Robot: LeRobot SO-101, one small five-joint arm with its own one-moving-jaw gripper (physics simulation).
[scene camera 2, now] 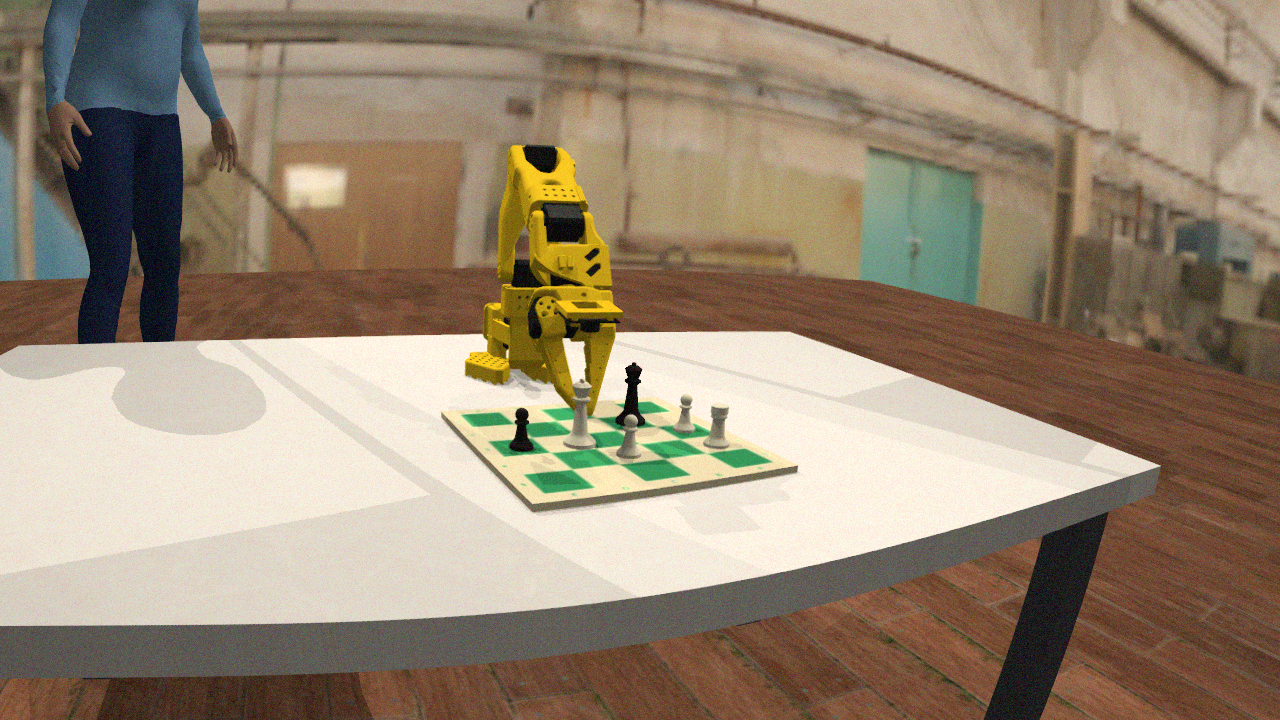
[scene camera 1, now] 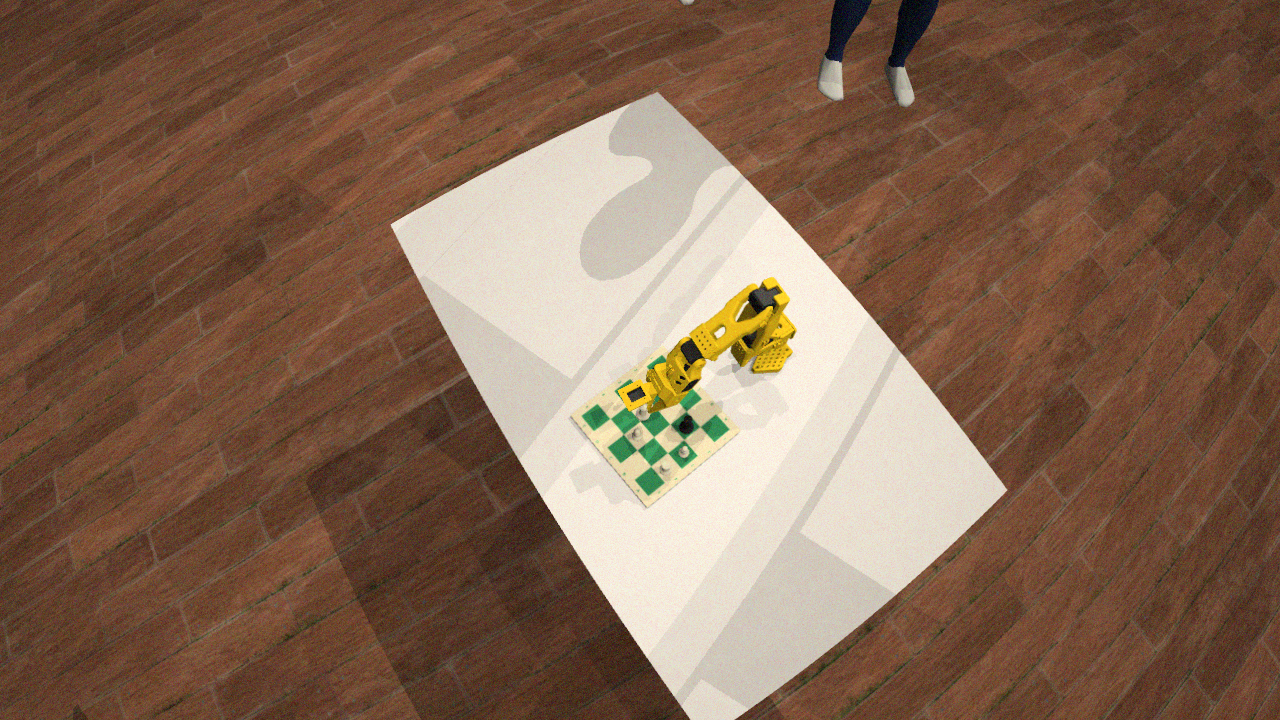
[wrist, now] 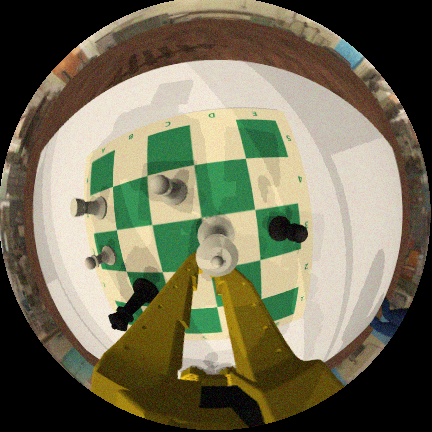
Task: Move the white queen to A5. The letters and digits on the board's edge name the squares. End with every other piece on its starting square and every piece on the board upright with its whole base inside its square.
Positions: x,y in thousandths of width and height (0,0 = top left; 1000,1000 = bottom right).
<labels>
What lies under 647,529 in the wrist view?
A black pawn.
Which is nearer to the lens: the tall black piece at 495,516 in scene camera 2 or the chessboard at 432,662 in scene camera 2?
The chessboard.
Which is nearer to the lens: the white queen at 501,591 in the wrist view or the tall black piece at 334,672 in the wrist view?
The white queen.
</labels>
